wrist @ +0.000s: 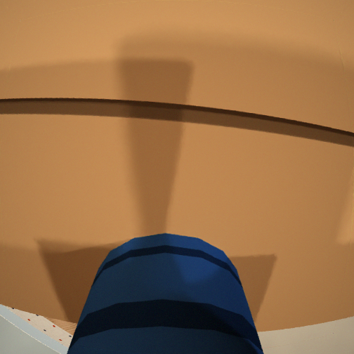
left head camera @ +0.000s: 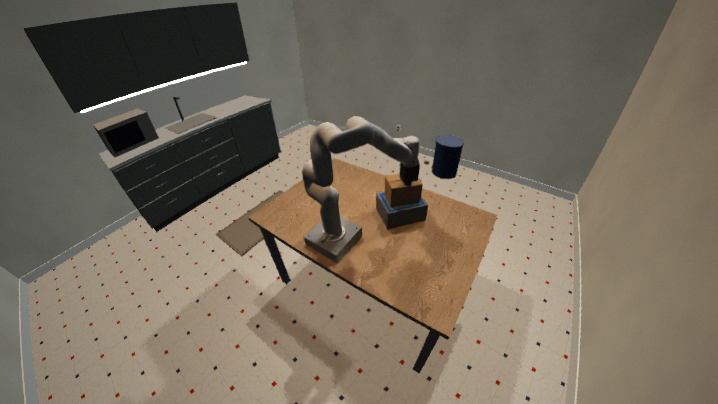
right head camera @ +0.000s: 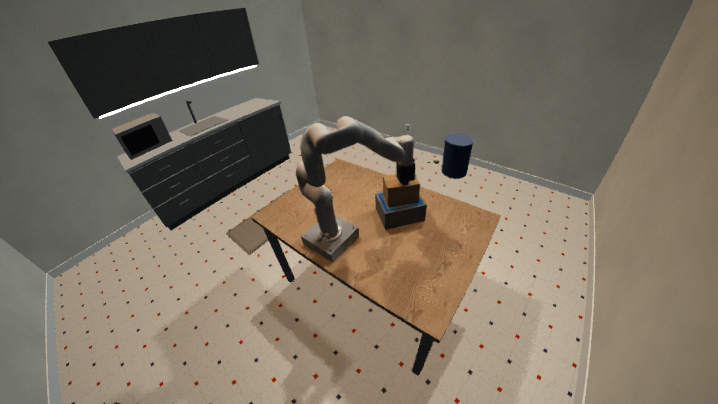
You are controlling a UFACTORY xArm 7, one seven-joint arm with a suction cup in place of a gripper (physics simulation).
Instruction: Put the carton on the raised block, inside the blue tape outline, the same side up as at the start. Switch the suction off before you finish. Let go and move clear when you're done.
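Frame: origin at the arm's base, x back, y down, z right, level; millimetres.
Seen in the pictures: hand, its tool point: (left head camera: 408,185) (right head camera: 405,185); arm's base, origin of its link: (left head camera: 333,233) (right head camera: 330,233).
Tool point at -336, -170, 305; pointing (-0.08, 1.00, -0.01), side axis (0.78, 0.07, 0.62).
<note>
Offsets run from my tool point to a thing's top centre, as dx, dy, dz. "*": to the spot under its first point. Level surfaces: height alone.
The orange-brown carton {-26, -11, -34} (left head camera: 403,194) (right head camera: 401,193) (wrist: 240,175) stands upright on the dark raised block {-17, +118, -33} (left head camera: 406,217) (right head camera: 405,217). Strips of the blue tape outline {* +33, +118, -123} (left head camera: 384,200) (right head camera: 383,202) show around its foot; the far side is hidden behind the carton. No gap shows between carton and block. My suction cup (left head camera: 410,182) (right head camera: 405,181) (wrist: 165,245) points down and touches the carton's top face, beside the dark seam seen in the wrist view. It appears to be holding the carton; the contact face itself is hidden.
The block stands on the wooden table {dy +238} (left head camera: 451,281) (right head camera: 451,281), towards its far side. The arm's grey base plate (left head camera: 321,241) (right head camera: 318,242) is at the near left edge. A blue barrel (left head camera: 446,158) (right head camera: 456,158) stands on the floor beyond the table.
</note>
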